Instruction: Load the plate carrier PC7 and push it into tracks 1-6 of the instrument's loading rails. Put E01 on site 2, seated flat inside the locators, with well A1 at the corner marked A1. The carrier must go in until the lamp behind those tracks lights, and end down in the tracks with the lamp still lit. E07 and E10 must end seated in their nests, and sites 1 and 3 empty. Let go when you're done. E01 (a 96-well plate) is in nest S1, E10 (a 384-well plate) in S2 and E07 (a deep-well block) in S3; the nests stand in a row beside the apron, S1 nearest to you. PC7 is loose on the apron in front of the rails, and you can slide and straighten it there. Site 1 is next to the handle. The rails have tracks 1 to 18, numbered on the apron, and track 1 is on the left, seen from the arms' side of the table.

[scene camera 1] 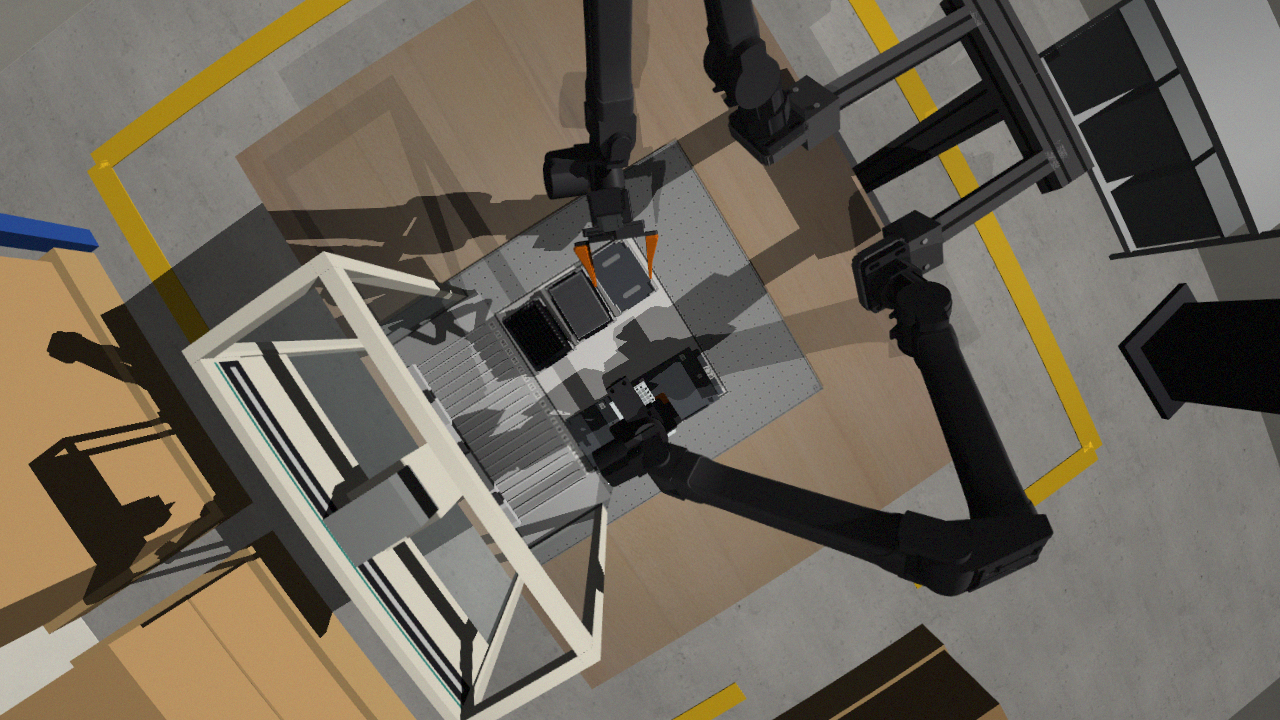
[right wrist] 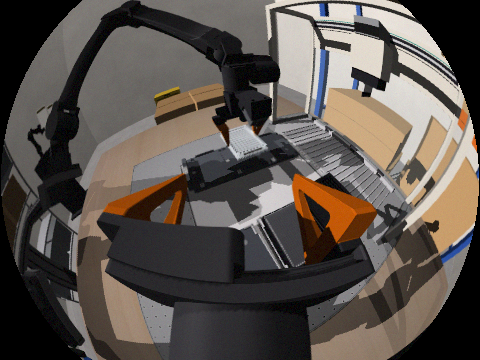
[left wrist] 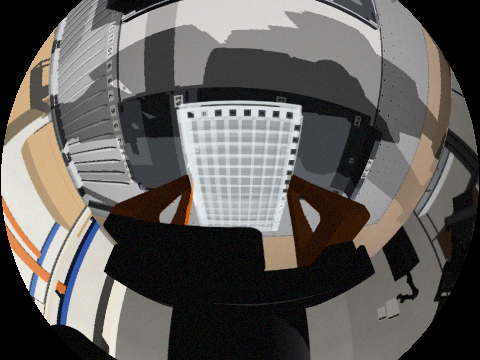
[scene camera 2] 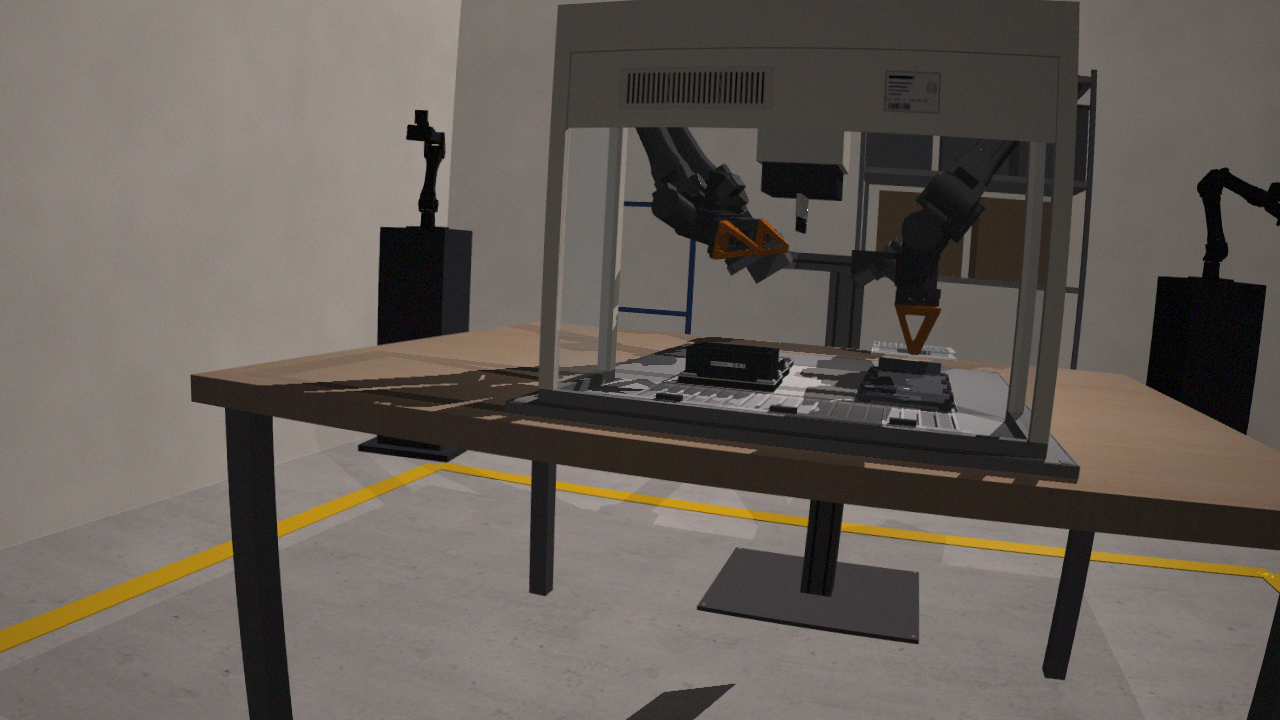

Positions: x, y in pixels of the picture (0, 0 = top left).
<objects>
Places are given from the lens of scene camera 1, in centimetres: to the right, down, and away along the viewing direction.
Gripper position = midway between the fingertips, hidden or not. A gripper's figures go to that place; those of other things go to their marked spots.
my left gripper [scene camera 1: 643, 417]: 1, 12, 94
my right gripper [scene camera 1: 623, 282]: -3, -13, 78
</objects>
